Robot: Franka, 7 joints.
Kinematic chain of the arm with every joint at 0, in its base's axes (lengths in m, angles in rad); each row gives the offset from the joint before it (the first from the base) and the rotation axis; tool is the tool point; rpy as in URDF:
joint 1: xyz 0 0 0.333 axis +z
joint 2: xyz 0 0 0 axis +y
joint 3: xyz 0 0 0.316 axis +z
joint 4: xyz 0.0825 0 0 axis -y
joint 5: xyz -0.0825 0 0.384 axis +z
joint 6: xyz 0 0 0 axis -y
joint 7: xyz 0.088 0 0 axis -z
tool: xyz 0 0 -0.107 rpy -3.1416 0 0
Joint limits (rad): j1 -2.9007..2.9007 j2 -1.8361..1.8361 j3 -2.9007..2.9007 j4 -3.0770..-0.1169 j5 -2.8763..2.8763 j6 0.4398..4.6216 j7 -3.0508..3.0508
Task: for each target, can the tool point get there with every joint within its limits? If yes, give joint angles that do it. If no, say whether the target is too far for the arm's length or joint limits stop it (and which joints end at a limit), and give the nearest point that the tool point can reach.
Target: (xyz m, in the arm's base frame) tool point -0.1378 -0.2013 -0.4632
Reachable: no: joint limits stop it (at a limit: joint 2) | nearest point -0.1414 -0.2066 -0.3597 | short by 0.104 m
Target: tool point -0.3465 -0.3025 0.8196
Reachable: yes | joints -1.3221 1.1183 -2.0598 -1.4646 1.9574 3.5360 -1.1696
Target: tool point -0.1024 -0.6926 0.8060
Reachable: yes | joints 1.9306 -1.0260 1.3389 -0.6656 -0.4573 2.3413 -0.4997
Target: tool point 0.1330 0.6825 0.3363
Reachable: yes | joints 0.4479 0.9707 1.1482 -1.6233 0.5759 2.2234 -1.0868
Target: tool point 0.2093 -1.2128 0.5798
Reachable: no: too far | nearest point 0.1430 -0.8289 0.5017 | short by 0.397 m
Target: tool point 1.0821 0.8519 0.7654
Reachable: no: too far | nearest point 0.6431 0.5063 0.5900 | short by 0.586 m
